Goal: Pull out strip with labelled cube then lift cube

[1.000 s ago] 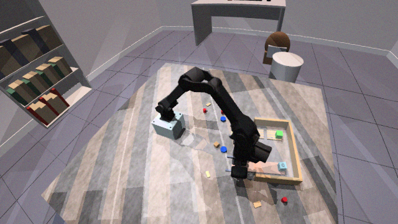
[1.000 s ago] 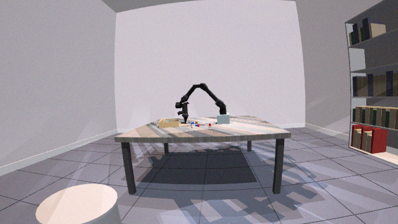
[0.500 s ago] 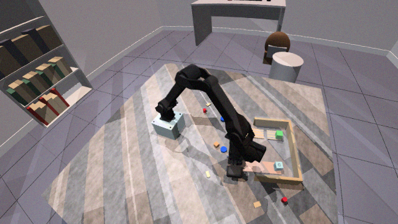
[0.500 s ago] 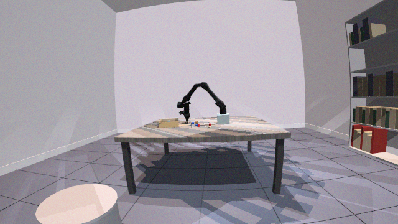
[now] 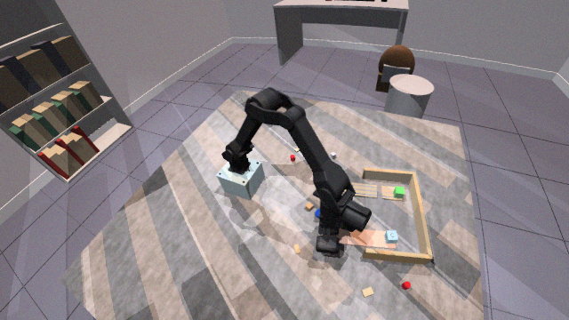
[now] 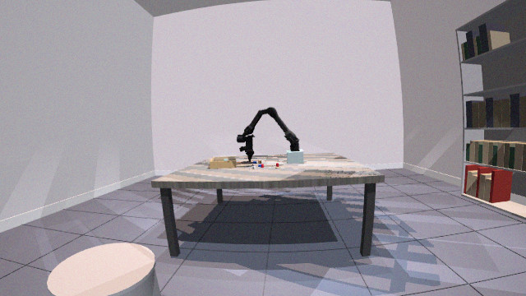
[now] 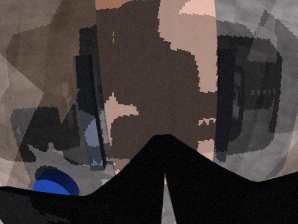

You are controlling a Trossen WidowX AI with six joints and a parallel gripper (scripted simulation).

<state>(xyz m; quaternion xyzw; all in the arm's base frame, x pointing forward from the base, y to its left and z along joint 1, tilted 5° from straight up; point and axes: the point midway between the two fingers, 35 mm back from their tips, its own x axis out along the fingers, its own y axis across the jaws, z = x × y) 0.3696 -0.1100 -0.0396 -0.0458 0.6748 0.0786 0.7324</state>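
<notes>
Right now my gripper tip is 90 mm short of the pink strip and 20 mm to the right of it.
</notes>
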